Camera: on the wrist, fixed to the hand. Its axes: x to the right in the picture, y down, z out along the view.
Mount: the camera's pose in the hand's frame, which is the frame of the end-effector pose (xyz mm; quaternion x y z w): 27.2 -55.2 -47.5 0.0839 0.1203 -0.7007 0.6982
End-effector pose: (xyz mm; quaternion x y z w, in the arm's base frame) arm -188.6 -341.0 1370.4 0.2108 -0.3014 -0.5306 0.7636
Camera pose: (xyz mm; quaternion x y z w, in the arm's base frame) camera -186.9 -385.6 1306.8 0.4863 -0.0154 -0.8549 0.1799
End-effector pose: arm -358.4 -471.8 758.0 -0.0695 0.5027 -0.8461 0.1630
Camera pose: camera -408.6 -417.5 781.9 0.2853 -0.2509 0.7555 0.5337
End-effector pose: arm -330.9 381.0 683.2 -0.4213 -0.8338 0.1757 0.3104
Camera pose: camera -344.3 372.4 759.3 0.2950 -0.8253 -0.0756 0.4755
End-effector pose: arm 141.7 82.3 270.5 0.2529 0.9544 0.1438 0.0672
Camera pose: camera 83.1 38.7 297.1 -0.5038 0.8637 0.0037 0.0116
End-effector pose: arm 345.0 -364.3 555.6 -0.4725 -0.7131 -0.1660 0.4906
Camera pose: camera 322.6 -411.2 613.4 0.2309 -0.7839 -0.4567 0.3517
